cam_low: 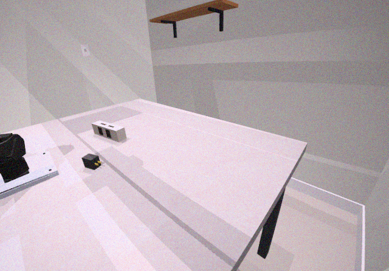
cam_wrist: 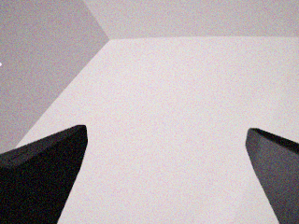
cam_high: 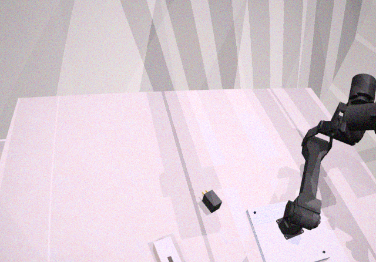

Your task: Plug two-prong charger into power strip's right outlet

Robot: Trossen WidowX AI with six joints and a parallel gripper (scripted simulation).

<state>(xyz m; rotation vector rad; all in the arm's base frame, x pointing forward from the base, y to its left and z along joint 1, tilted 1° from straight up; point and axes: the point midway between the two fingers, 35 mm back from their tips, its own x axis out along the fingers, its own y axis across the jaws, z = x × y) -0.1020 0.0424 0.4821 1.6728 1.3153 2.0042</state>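
Now: gripper tip 51 cm above the dark grey charger, 30 cm short of it and 23 cm to the left of it.
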